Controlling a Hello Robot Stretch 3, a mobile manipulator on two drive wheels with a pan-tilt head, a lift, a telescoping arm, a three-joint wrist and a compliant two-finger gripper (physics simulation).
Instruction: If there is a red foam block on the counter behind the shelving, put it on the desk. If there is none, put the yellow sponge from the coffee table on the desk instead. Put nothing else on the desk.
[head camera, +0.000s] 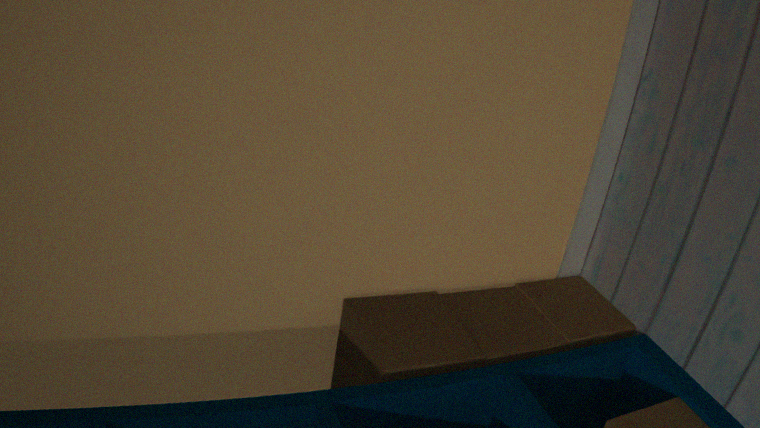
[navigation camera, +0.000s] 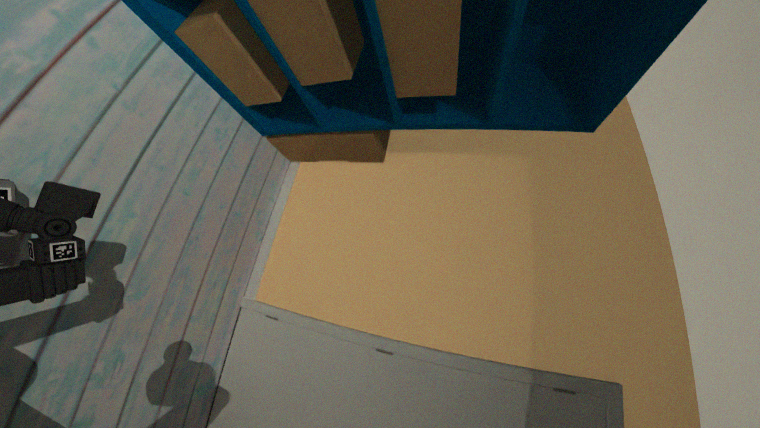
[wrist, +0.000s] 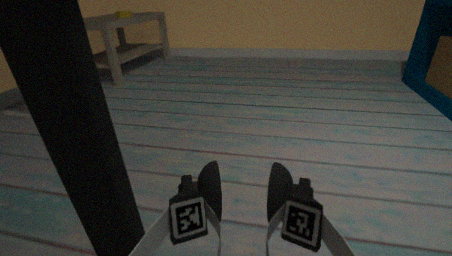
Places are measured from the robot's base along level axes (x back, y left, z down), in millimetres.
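Pixels of known places: gripper, fingertip midpoint: (wrist: 244, 181).
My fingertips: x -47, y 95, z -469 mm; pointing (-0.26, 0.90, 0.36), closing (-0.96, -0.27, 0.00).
Note:
Behind a point stands the place of what it marks.
A yellow sponge (wrist: 123, 14) {x 362, y 2200, z -473 mm} lies on the grey coffee table (wrist: 114, 62) {x 436, y 1856, z -181 mm} at the back left of the wrist view. A brown boxy piece (head camera: 478, 329) {x -388, y -1331, z -500 mm} (navigation camera: 329, 147) {x -382, y -1343, z -458 mm}, which may be the counter, stands against the wall behind the blue shelving (head camera: 457, 398) {x -503, y -1177, z -646 mm} (navigation camera: 563, 85) {x -699, y -1263, z -1797 mm} (wrist: 416, 62). No red foam block shows on its visible surface; part of it is hidden by the shelving. My gripper (wrist: 244, 181) {x -47, y 95, z -469 mm} is open and empty above the floor, far from the sponge. Part of its body shows at the left of the navigation view, fingertips unclear. The desk cannot be made out.
Brown boxes (navigation camera: 319, 42) (wrist: 442, 67) sit in the shelving compartments. A large grey panel (navigation camera: 414, 382) {x 836, y -992, z -1199 mm} spans the bottom of the navigation view beside the yellow wall (navigation camera: 425, 239) {x 166, y -1310, z -1155 mm}. A black post (wrist: 75, 125) crosses the left of the wrist view. Plank floor (wrist: 250, 110) {x -381, y 1171, z 0 mm} stretches towards the far wall.

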